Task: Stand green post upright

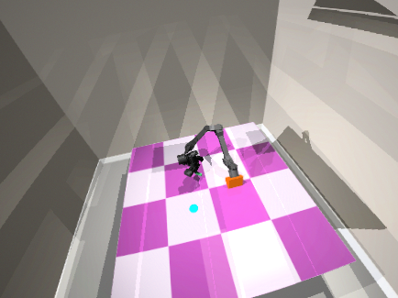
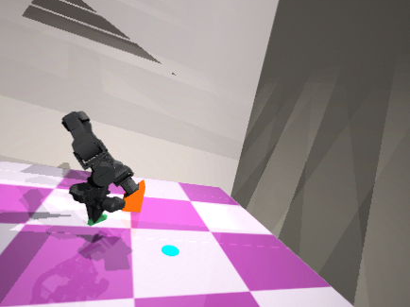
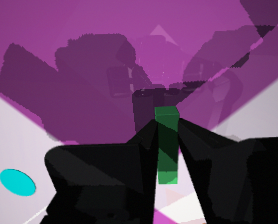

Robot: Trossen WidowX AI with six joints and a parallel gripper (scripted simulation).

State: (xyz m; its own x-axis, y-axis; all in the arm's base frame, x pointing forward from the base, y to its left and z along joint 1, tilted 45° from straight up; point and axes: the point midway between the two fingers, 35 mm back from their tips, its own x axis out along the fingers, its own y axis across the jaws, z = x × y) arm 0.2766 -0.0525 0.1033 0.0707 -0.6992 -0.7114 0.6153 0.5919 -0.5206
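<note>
Now: gripper tip 260 mm to the right of the cyan circle, 50 mm short of it and 50 mm above it. Round my gripper tip: green post 20 mm behind, 10 mm to the left.
</note>
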